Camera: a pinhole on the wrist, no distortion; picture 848 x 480 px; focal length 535.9 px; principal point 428.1 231.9 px. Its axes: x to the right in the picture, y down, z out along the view. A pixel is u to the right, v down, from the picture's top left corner.
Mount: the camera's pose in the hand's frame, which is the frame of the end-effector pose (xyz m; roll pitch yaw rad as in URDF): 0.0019 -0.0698 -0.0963 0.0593 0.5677 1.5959
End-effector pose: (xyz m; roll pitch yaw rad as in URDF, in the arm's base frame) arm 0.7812 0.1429 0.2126 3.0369 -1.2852 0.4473
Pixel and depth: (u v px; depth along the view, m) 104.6 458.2 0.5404
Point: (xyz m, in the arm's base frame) 1.2079 0.3422 -0.1282
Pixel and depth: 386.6 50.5 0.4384
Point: 1.1277 0.1257 0.3011
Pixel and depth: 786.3 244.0 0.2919
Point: 0.9085 -0.0789 0.2118
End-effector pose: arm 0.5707 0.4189 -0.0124 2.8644 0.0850 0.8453
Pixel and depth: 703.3 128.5 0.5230
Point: 1.0014 0.1904 -0.0898
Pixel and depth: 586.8 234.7 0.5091
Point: 0.8648 0.1667 -0.1645
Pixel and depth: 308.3 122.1 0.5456
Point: 0.8160 0.3468 -0.3969
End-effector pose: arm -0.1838 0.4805 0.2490 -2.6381 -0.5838 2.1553
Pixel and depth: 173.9 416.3 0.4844
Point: -0.4179 0.4441 -0.1501
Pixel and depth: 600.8 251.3 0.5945
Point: -0.1472 0.8145 -0.1356
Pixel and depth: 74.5 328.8 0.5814
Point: -0.6031 0.4593 -0.1985
